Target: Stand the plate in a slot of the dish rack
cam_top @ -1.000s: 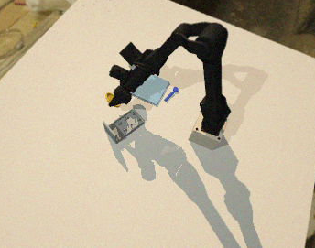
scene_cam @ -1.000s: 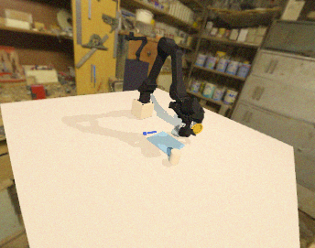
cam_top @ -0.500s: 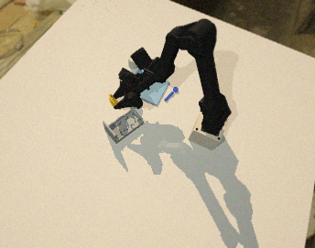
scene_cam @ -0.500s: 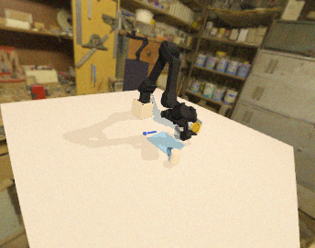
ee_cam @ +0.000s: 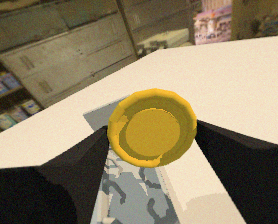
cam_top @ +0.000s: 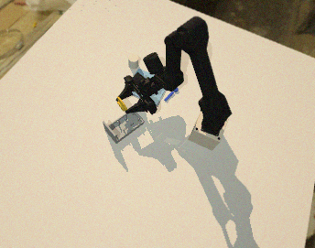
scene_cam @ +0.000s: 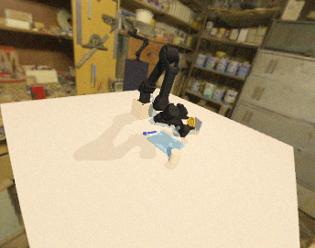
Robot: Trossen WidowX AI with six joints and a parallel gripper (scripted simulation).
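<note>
Now: the grey dish rack 30 mm behind my gripper tip, 40 mm to the left of it and 60 mm below it. Round my gripper tip: light blue mat 40 mm behind, 170 mm to the right, 80 mm below; yellow plate 10 mm to the right; blue spoon 150 mm behind, 180 mm to the right, 80 mm below.
</note>
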